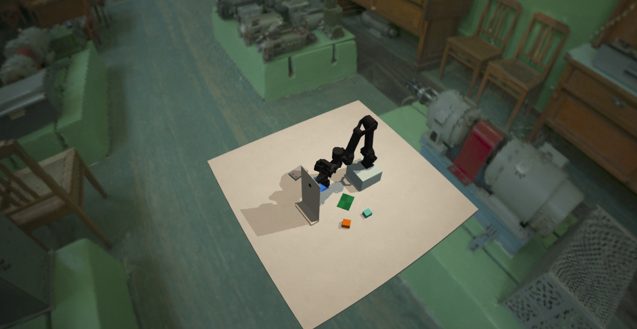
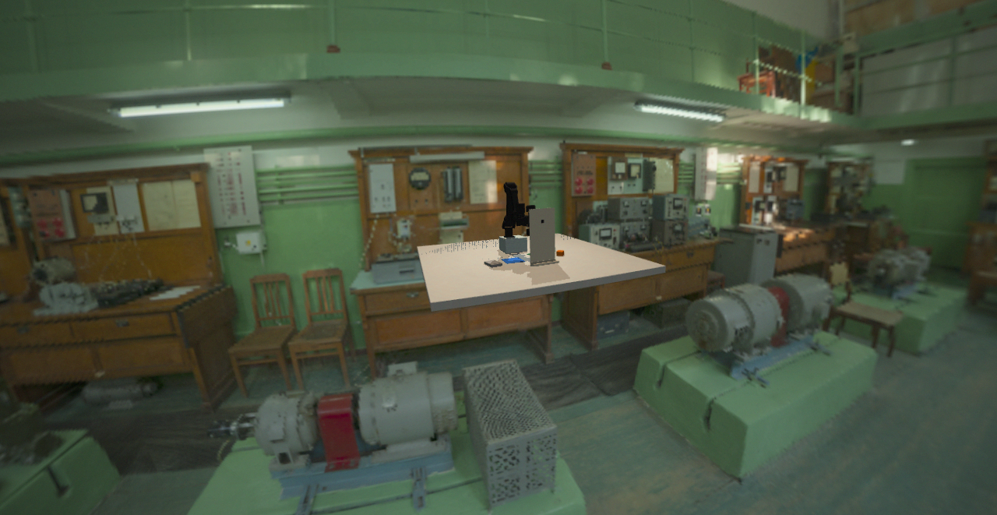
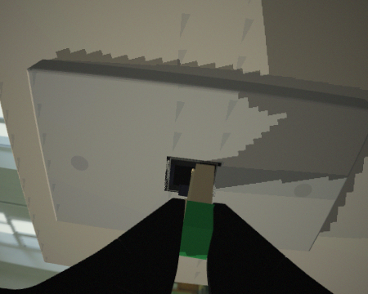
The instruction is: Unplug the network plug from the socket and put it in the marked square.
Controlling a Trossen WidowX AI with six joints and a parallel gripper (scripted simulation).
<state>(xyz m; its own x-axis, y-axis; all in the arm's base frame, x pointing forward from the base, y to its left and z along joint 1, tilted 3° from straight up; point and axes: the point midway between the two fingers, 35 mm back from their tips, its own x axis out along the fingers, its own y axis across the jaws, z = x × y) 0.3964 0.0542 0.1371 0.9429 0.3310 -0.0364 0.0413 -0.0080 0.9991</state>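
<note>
Right now my gripper tip is 250 mm above the blue square, 150 mm to the left of it and 100 mm past it. Round my gripper tip: green square (250 mm below, 190 mm behind, 50 mm to the left); then upright grey panel (100 mm below, 40 mm ahead); then plug (right at my gripper tip).
</note>
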